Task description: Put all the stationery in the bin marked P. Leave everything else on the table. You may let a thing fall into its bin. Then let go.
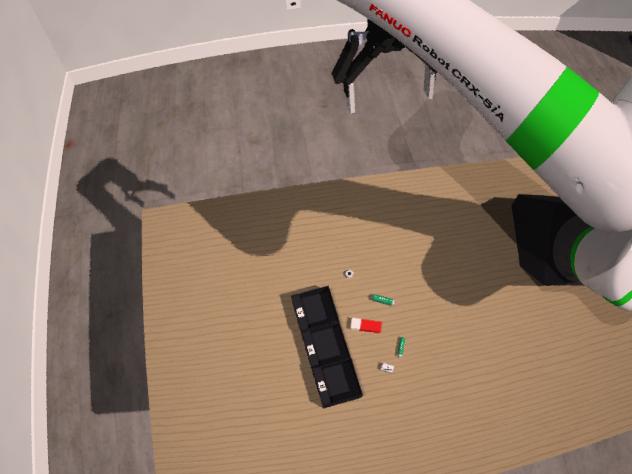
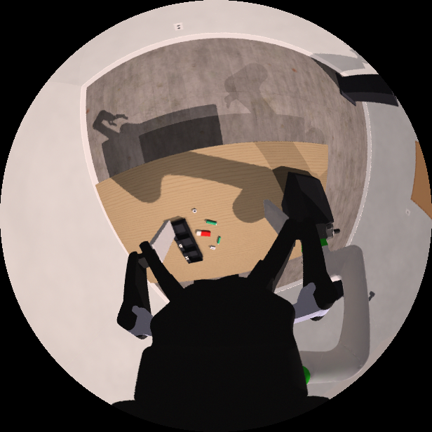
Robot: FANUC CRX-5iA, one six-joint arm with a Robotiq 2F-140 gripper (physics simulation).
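Where they show: gripper, fingertip midpoint: (image 1: 390, 100); arm's base at its link origin: (image 1: 582, 248).
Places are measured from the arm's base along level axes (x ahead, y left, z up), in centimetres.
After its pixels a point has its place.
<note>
My gripper (image 1: 391, 100) @[x 43.2, y -21.5, z 20.9 cm] (image 2: 216, 218) is open and empty, high up and far from the small things. A black three-compartment bin row (image 1: 343, 400) @[x 53.0, y 25.3, z -14.3 cm] (image 2: 188, 248) stands on the table; its white labels are too small to read surely. Beside it lies a red block with a white end (image 1: 370, 325) @[x 46.3, y 8.8, z -16.2 cm] (image 2: 205, 233), like an eraser. A green cylinder (image 1: 382, 299) @[x 43.3, y 2.9, z -16.1 cm] (image 2: 211, 222) and a second green cylinder (image 1: 401, 346) @[x 39.9, y 13.9, z -16.6 cm] (image 2: 219, 240), like batteries, lie apart. A small white piece (image 1: 386, 367) @[x 43.5, y 18.4, z -16.4 cm] (image 2: 212, 247) and a small white round piece with a dark centre (image 1: 346, 273) @[x 50.9, y -3.9, z -16.7 cm] are hard to identify.
The wooden table (image 1: 214, 306) @[x 80.8, y 2.9, z -17.5 cm] (image 2: 135, 205) carries the bins and loose things. The robot's black base (image 1: 541, 239) @[x 8.2, y -3.9, z -3.0 cm] (image 2: 305, 197) stands at its right. The white arm (image 1: 490, 56) @[x 39.2, y 3.0, z 55.6 cm] reaches across the upper right. Arm shadows fall on the table's far part.
</note>
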